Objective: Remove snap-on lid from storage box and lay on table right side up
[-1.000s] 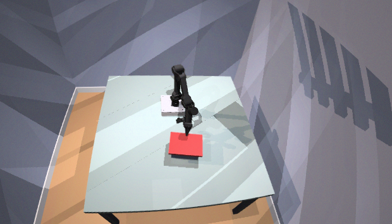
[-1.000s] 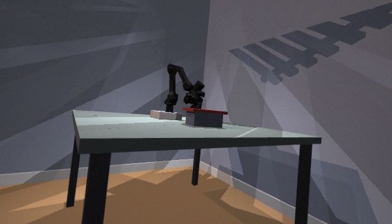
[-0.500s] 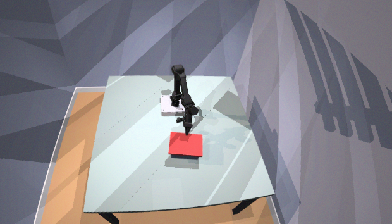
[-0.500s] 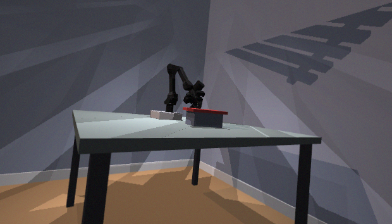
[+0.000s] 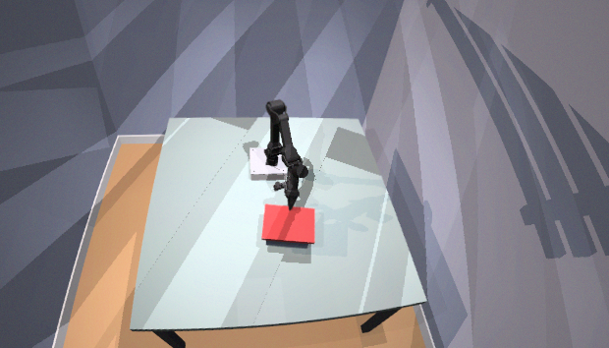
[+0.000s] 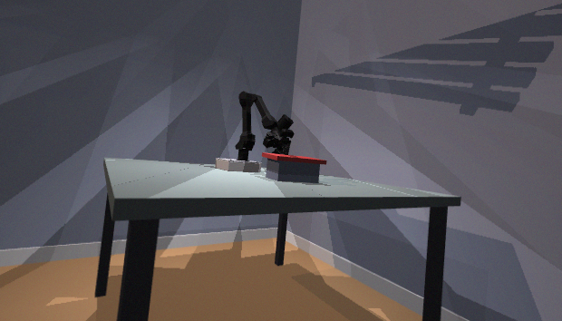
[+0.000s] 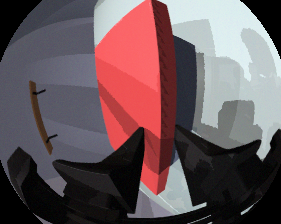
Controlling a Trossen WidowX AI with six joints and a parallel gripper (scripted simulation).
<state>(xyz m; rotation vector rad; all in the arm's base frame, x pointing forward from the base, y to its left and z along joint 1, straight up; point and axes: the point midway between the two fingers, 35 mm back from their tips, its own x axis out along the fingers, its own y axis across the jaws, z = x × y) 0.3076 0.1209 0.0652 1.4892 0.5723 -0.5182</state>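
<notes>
Right now the red lid is 8 cm ahead of my gripper tip. Also, from my gripper tip: grey storage box 8 cm ahead, 5 cm below.
</notes>
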